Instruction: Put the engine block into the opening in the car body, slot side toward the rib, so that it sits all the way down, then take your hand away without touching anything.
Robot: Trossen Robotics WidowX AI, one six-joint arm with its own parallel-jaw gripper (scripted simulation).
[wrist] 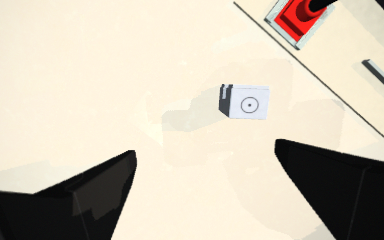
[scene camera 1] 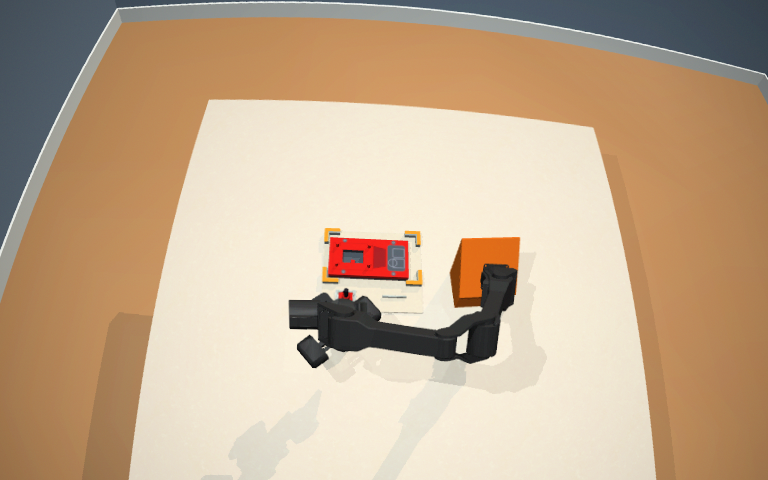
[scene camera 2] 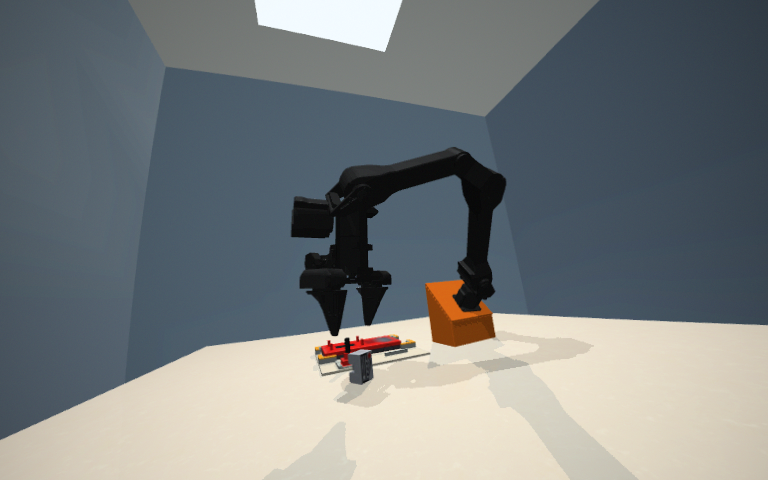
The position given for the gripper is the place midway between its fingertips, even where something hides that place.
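The gripper (scene camera 2: 352, 330), (wrist: 205, 151) and (scene camera 1: 337, 343) is open, and it's holding nothing. There's an engine block (scene camera 2: 362, 370) and (wrist: 236, 101), and there's also a red car body (scene camera 2: 379, 344).
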